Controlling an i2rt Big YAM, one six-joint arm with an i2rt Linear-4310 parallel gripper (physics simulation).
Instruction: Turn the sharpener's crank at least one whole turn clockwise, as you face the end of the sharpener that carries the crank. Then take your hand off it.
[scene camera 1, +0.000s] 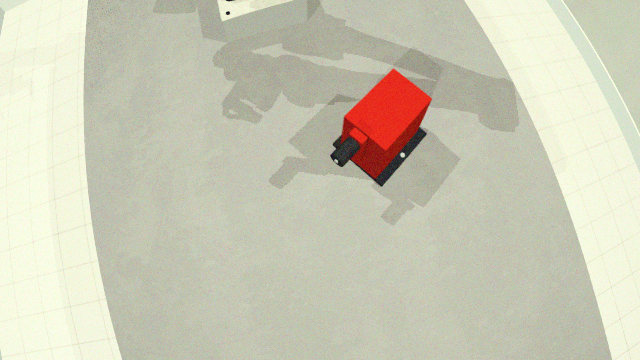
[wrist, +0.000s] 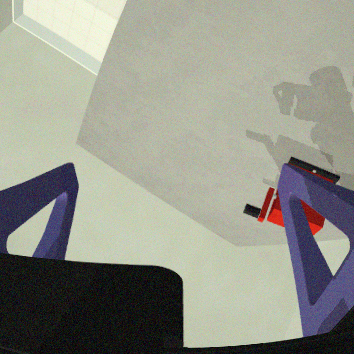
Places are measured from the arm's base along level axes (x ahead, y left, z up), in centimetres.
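Pixels of known places: gripper, fingertip midpoint: (wrist: 177, 174).
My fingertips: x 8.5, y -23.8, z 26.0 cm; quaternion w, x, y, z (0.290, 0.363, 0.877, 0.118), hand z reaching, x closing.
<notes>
Behind a point stands the place of what it marks.
The red sharpener (scene camera 1: 387, 110) @(x 34.0, y 18.9, z 4.8 cm) (wrist: 312, 217) @(x 28.6, y 19.1, z 3.6 cm) stands on its black base (scene camera 1: 404, 159) @(x 37.1, y 23.0, z -7.2 cm) (wrist: 327, 176) @(x 27.5, y 19.5, z -7.2 cm) on the grey table. Its crank has a short red arm (scene camera 1: 358, 135) (wrist: 266, 205) and a black handle (scene camera 1: 346, 151) @(x 40.4, y 12.1, z 6.6 cm) (wrist: 252, 210) @(x 39.2, y 11.5, z 5.9 cm), which points to the lower left in the scene view and to the left in the wrist view. My gripper (wrist: 177, 174) @(x 8.5, y -23.8, z 26.0 cm) is open with nothing between its purple fingers. The right finger partly hides the sharpener in the wrist view; the crank handle lies left of that finger, apart from it. The gripper does not show in the scene view.
The grey table top (scene camera 1: 300, 280) @(x 54.8, y 4.6, z -7.9 cm) (wrist: 175, 100) @(x 48.5, y -12.7, z -8.0 cm) carries shadows of the arm and the sharpener. A pale block with black holes (scene camera 1: 250, 25) @(x 8.3, y -1.3, z -4.5 cm) stands at the top edge of the scene view. Pale tiled areas (scene camera 1: 40, 200) (wrist: 85, 30) lie beyond the table's edges.
</notes>
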